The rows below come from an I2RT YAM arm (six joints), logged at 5 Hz.
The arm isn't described. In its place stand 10 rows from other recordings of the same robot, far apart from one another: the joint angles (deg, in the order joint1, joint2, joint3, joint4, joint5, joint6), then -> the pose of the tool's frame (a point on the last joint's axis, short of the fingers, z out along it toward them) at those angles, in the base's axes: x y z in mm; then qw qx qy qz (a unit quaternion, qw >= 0).
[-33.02 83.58 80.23 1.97 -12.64 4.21] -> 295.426 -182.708 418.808 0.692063 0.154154 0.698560 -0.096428
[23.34 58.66 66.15 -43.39 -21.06 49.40] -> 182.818 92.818 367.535 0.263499 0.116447 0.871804 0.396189
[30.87 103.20 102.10 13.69 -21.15 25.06] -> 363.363 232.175 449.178 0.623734 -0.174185 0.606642 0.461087
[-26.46 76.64 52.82 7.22 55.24 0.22] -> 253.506 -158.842 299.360 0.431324 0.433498 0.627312 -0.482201
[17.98 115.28 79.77 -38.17 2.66 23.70] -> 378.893 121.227 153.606 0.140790 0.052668 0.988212 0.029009
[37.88 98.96 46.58 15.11 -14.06 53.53] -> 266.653 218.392 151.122 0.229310 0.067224 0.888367 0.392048
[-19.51 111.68 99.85 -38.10 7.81 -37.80] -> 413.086 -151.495 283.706 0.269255 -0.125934 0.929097 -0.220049
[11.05 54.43 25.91 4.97 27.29 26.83] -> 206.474 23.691 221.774 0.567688 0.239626 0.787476 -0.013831
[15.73 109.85 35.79 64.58 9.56 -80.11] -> 331.022 87.091 124.744 0.511140 -0.528335 0.549609 -0.396898
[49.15 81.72 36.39 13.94 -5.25 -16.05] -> 187.430 221.738 185.687 0.457312 -0.488214 0.721793 0.177560
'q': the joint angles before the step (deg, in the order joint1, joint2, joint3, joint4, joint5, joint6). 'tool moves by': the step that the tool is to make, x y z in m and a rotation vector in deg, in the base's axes. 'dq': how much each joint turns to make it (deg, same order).
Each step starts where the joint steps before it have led.
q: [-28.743 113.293 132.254 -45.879 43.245 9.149]
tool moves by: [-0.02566 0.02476 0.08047 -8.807 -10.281 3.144]
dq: [1.320 0.965 17.738 -0.440 -0.790 -4.577]
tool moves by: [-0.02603 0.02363 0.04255 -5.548 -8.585 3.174]
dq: [1.312 -3.505 2.766 4.994 -1.763 -1.661]
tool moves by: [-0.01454 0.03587 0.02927 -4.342 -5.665 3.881]
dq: [4.561 -2.638 1.844 3.958 0.528 -2.295]
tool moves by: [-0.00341 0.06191 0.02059 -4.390 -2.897 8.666]
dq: [10.797 -3.431 -1.743 5.717 1.315 -5.095]
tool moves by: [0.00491 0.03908 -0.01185 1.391 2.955 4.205]
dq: [7.846 -4.745 -9.582 1.681 3.781 0.079]
